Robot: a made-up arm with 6 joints. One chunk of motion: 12 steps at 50 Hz.
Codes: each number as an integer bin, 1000 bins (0 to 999) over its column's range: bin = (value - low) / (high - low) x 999, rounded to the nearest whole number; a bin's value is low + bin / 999 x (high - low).
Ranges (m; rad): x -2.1..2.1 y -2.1..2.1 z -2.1..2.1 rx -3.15..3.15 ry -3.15..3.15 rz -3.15..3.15
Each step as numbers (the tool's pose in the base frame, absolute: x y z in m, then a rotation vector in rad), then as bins.
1 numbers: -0.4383 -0.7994 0.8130 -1.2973 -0.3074 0.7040
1 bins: 395 309 693 294 451 611
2 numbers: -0.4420 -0.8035 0.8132 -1.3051 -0.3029 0.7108
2 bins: 394 308 693 293 451 612
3 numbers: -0.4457 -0.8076 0.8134 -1.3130 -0.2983 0.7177
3 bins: 393 307 693 291 452 613
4 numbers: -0.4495 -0.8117 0.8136 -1.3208 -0.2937 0.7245
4 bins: 393 306 693 290 453 614
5 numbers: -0.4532 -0.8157 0.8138 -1.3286 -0.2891 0.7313
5 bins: 392 305 693 289 454 615
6 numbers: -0.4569 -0.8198 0.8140 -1.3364 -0.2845 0.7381
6 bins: 391 305 693 288 454 617
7 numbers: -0.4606 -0.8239 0.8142 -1.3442 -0.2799 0.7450
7 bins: 390 304 693 286 455 618
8 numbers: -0.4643 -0.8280 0.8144 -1.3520 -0.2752 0.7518
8 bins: 389 303 693 285 456 619
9 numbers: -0.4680 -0.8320 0.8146 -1.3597 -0.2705 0.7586
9 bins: 388 302 693 284 457 620
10 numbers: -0.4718 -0.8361 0.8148 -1.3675 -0.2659 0.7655
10 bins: 387 301 693 283 457 621
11 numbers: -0.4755 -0.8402 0.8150 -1.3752 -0.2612 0.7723
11 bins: 386 300 693 281 458 622
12 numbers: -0.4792 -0.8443 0.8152 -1.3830 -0.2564 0.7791
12 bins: 386 299 693 280 459 623
